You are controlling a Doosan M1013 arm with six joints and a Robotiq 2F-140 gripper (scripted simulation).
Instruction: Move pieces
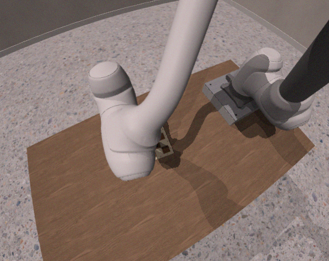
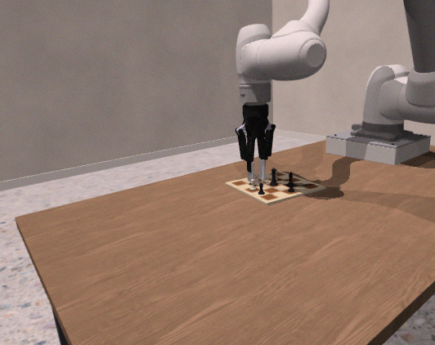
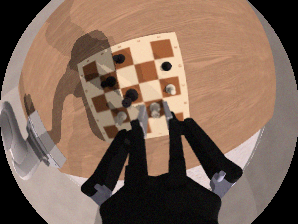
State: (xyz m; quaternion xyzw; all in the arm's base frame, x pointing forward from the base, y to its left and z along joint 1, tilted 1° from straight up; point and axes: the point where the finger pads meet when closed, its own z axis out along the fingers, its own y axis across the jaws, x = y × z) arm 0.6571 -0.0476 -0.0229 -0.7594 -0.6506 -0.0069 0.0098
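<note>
My gripper is now 40 mm to the right of the tall black piece, 30 mm past it and 20 mm above it. Round my hand: chessboard 50 mm below, 40 mm to the left, 30 mm behind.
</note>
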